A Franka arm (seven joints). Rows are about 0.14 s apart.
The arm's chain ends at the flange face. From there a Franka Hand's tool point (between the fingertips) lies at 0.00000 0.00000 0.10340 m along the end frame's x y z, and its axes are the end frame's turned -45 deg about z.
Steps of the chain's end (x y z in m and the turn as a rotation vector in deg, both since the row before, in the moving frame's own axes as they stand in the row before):
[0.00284, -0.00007, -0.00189, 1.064, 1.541, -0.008]
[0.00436, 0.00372, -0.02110, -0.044, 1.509, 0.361]
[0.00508, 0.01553, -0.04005, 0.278, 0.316, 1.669]
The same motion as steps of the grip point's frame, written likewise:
[0.00538, 0.00257, -0.00195, -0.337, 1.842, -0.008]
[0.00232, 0.00770, -0.02114, -1.098, 1.036, 0.361]
[-0.00663, 0.01463, -0.04005, -0.027, 0.420, 1.669]

